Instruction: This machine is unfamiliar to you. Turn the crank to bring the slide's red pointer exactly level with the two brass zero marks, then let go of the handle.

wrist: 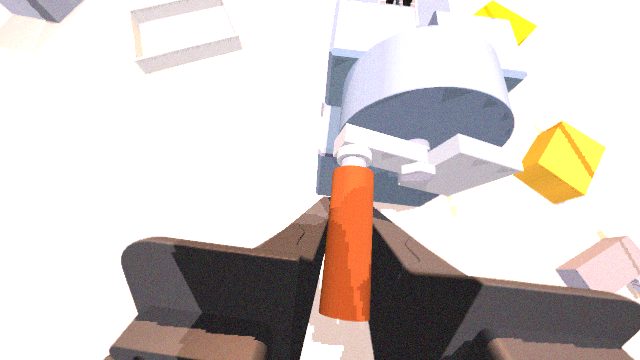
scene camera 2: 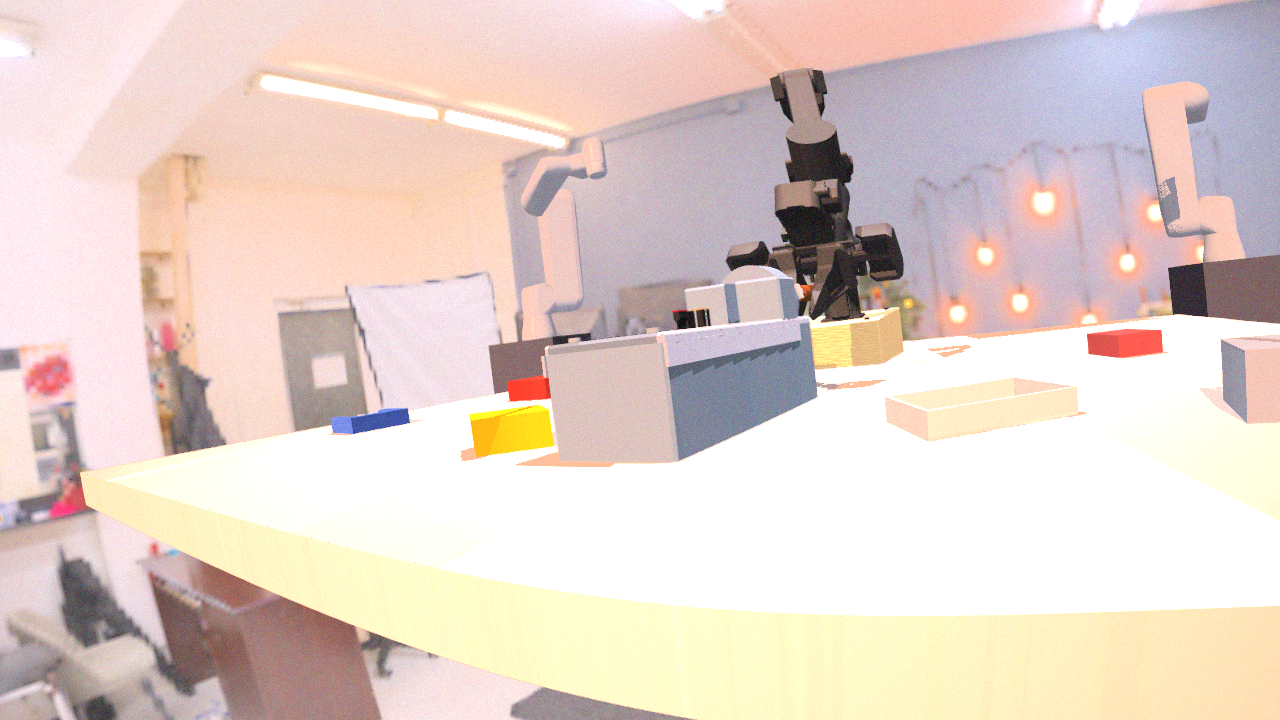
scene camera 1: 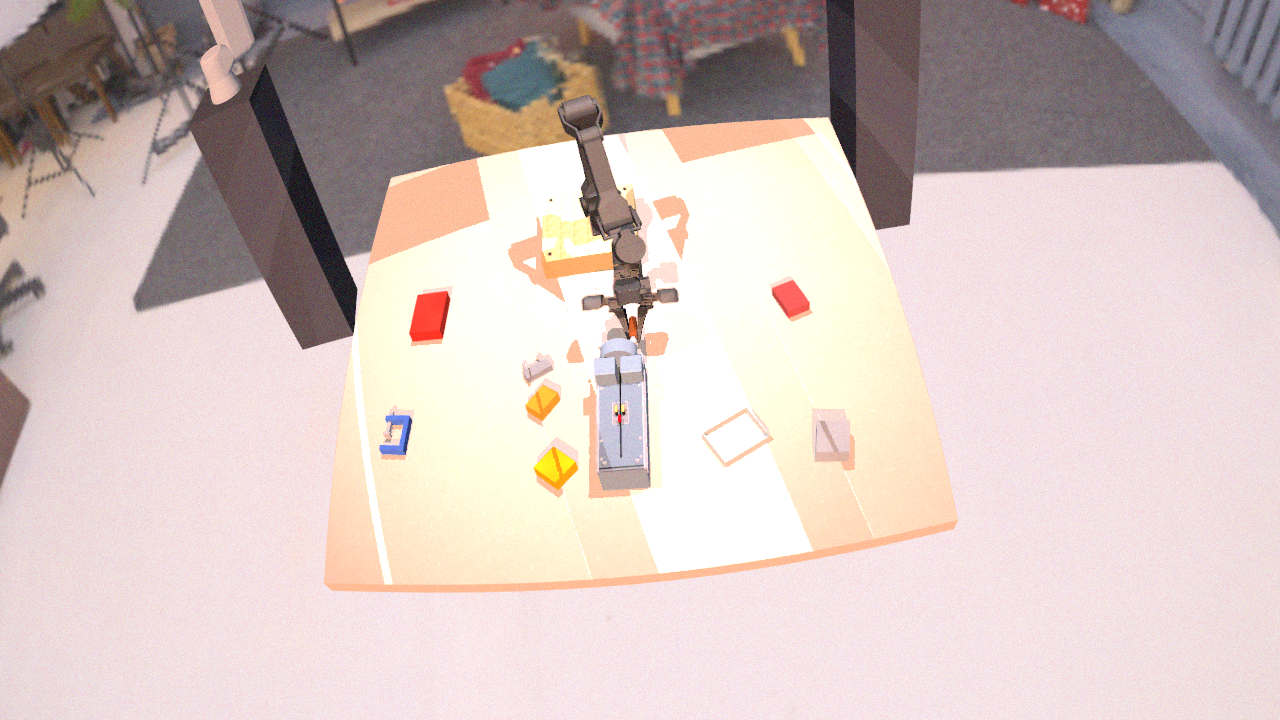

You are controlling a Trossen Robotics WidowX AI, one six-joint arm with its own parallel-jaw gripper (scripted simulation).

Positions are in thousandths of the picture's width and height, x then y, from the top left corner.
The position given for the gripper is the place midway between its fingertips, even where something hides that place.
Note:
In view: the gripper (scene camera 2: 629, 442), an orange crank handle (wrist: 540, 818), a white tray (scene camera 2: 729, 577) and a grey box (scene camera 1: 650, 616).
The gripper shows as well in the wrist view (wrist: 537, 576) and in scene camera 1 (scene camera 1: 496, 476).

